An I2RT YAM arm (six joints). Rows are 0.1 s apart.
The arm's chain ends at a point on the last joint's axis. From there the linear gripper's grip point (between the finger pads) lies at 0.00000 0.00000 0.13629 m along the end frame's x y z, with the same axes.
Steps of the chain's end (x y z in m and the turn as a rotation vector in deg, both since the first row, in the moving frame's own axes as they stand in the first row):
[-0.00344 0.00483 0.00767 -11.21 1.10 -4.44]
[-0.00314 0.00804 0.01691 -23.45 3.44 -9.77]
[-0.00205 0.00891 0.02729 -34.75 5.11 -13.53]
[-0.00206 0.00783 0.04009 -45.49 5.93 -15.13]
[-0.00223 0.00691 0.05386 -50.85 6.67 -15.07]
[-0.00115 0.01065 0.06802 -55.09 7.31 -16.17]
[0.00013 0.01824 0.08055 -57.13 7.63 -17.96]
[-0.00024 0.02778 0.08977 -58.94 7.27 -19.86]
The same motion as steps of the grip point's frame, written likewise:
[0.00019 0.03120 0.00505 -11.21 1.10 -4.44]
[0.00945 0.06129 0.00544 -23.45 3.44 -9.77]
[0.01866 0.08437 0.00259 -34.75 5.11 -13.53]
[0.02389 0.10191 -0.00107 -45.49 5.93 -15.13]
[0.02622 0.10913 0.00311 -50.85 6.67 -15.07]
[0.03040 0.11826 0.00918 -55.09 7.31 -16.17]
[0.03450 0.12776 0.01774 -57.13 7.63 -17.96]
[0.03578 0.13898 0.02356 -58.94 7.27 -19.86]

